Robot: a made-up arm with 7 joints. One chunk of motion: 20 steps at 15 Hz.
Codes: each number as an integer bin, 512 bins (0 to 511) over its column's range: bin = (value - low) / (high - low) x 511, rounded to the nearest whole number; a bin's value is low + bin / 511 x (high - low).
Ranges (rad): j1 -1.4..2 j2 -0.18..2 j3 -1.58..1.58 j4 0..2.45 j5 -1.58..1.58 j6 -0.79..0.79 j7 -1.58..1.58
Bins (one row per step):
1: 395 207 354 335 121 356 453
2: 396 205 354 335 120 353 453
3: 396 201 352 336 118 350 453
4: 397 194 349 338 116 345 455
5: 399 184 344 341 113 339 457
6: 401 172 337 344 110 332 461
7: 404 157 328 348 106 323 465
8: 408 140 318 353 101 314 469
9: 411 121 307 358 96 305 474
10: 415 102 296 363 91 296 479
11: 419 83 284 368 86 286 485
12: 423 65 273 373 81 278 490
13: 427 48 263 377 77 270 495
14: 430 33 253 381 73 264 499
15: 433 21 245 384 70 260 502
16: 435 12 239 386 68 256 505
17: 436 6 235 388 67 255 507
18: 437 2 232 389 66 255 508
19: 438 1 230 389 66 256 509
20: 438 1 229 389 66 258 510
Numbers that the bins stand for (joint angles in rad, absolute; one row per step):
1: 1.2282 0.7031 0.6091 1.6062 -0.8317 0.3107 1.2213
2: 1.2348 0.6946 0.6091 1.6062 -0.8379 0.3015 1.2213
3: 1.2348 0.6775 0.5968 1.6110 -0.8503 0.2922 1.2213
4: 1.2415 0.6476 0.5782 1.6205 -0.8627 0.2767 1.2337
5: 1.2548 0.6050 0.5473 1.6349 -0.8812 0.2582 1.2461
6: 1.2681 0.5538 0.5040 1.6493 -0.8998 0.2365 1.2708
7: 1.2881 0.4898 0.4483 1.6685 -0.9245 0.2087 1.2955
8: 1.3147 0.4173 0.3865 1.6925 -0.9554 0.1809 1.3203
9: 1.3346 0.3362 0.3185 1.7164 -0.9863 0.1531 1.3512
10: 1.3613 0.2551 0.2505 1.7404 -1.0173 0.1252 1.3821
11: 1.3879 0.1741 0.1762 1.7644 -1.0482 0.0943 1.4192
12: 1.4145 0.0973 0.1082 1.7884 -1.0791 0.0696 1.4501
13: 1.4411 0.0248 0.0464 1.8075 -1.1038 0.0448 1.4811
14: 1.4611 -0.0392 -0.0155 1.8267 -1.1286 0.0263 1.5058
15: 1.4810 -0.0904 -0.0649 1.8411 -1.1471 0.0139 1.5243
16: 1.4943 -0.1288 -0.1020 1.8507 -1.1595 0.0015 1.5429
17: 1.5010 -0.1544 -0.1268 1.8603 -1.1657 -0.0015 1.5553
18: 1.5076 -0.1715 -0.1453 1.8651 -1.1719 -0.0015 1.5614
19: 1.5143 -0.1757 -0.1577 1.8651 -1.1719 0.0015 1.5676
20: 1.5143 -0.1757 -0.1639 1.8651 -1.1719 0.0077 1.5738

